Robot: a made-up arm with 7 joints. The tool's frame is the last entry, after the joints.
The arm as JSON. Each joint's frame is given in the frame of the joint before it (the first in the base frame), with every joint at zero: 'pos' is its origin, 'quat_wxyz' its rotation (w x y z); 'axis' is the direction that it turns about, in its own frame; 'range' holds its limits. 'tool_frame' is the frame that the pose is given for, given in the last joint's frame.
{
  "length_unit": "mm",
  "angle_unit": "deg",
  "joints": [
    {
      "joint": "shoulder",
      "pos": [
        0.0,
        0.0,
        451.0
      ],
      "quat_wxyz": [
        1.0,
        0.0,
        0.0,
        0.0
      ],
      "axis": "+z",
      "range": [
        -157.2,
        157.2
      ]
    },
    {
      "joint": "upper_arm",
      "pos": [
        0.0,
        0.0,
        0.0
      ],
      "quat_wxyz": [
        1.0,
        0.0,
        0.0,
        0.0
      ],
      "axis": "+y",
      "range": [
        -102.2,
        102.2
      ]
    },
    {
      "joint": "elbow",
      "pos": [
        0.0,
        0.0,
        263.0
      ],
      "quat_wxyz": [
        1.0,
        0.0,
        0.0,
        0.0
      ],
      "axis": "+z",
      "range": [
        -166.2,
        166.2
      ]
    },
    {
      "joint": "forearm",
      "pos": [
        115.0,
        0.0,
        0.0
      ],
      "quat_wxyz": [
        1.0,
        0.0,
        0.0,
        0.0
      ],
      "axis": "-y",
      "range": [
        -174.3,
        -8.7
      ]
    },
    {
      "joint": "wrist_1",
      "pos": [
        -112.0,
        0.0,
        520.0
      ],
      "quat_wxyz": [
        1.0,
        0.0,
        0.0,
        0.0
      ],
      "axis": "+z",
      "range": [
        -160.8,
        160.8
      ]
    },
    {
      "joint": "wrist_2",
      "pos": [
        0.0,
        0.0,
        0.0
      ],
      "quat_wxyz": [
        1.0,
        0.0,
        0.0,
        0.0
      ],
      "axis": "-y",
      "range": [
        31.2,
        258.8
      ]
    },
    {
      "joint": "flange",
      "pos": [
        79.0,
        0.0,
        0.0
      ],
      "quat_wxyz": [
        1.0,
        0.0,
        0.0,
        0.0
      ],
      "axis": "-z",
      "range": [
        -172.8,
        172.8
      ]
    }
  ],
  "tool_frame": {
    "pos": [
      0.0,
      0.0,
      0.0
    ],
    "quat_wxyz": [
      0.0,
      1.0,
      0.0,
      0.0
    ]
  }
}
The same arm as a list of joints. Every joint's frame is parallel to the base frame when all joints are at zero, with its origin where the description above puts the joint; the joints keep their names.
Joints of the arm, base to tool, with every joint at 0 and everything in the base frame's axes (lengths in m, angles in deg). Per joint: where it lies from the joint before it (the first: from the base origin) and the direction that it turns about. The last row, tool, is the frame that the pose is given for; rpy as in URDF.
shoulder: offset 0.0000 0.0000 0.4510 axis 0 0 1
upper_arm: offset 0.0000 0.0000 0.0000 axis 0 1 0
elbow: offset 0.0000 0.0000 0.2630 axis 0 0 1
forearm: offset 0.1150 0.0000 0.0000 axis 0 -1 0
wrist_1: offset -0.1120 0.0000 0.5200 axis 0 0 1
wrist_2: offset 0.0000 0.0000 0.0000 axis 0 -1 0
flange: offset 0.0790 0.0000 0.0000 axis 0 0 -1
tool: offset 0.0000 0.0000 0.0000 rpy 180.00 0.00 0.00
Joint limits (deg, base to tool): -157.20..157.20 -102.20..102.20 -166.20..166.20 -174.30..-8.70 -160.80..160.80 31.20..258.80 -172.80..172.80

